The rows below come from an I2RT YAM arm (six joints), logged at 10 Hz.
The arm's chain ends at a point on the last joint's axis. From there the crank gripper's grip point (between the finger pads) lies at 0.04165 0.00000 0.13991 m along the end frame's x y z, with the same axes.
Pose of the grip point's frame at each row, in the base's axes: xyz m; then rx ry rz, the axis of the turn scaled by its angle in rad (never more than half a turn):
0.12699 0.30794 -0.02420 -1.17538 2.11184 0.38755
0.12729 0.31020 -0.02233 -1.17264 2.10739 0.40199
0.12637 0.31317 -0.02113 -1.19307 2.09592 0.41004
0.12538 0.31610 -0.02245 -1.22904 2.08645 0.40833
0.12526 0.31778 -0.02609 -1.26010 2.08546 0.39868
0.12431 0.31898 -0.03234 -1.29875 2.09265 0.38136
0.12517 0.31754 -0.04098 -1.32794 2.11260 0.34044
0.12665 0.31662 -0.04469 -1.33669 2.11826 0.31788
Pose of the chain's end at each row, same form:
0.08365 0.25748 0.10574 -1.17538 2.11184 0.38755
0.08442 0.25814 0.10714 -1.17264 2.10739 0.40199
0.08427 0.26023 0.10823 -1.19307 2.09592 0.41004
0.08447 0.26372 0.10752 -1.22904 2.08645 0.40833
0.08543 0.26709 0.10488 -1.26010 2.08546 0.39868
0.08617 0.27149 0.10032 -1.29875 2.09265 0.38136
0.08758 0.27583 0.09377 -1.32794 2.11260 0.34044
0.08847 0.27750 0.09067 -1.33669 2.11826 0.31788

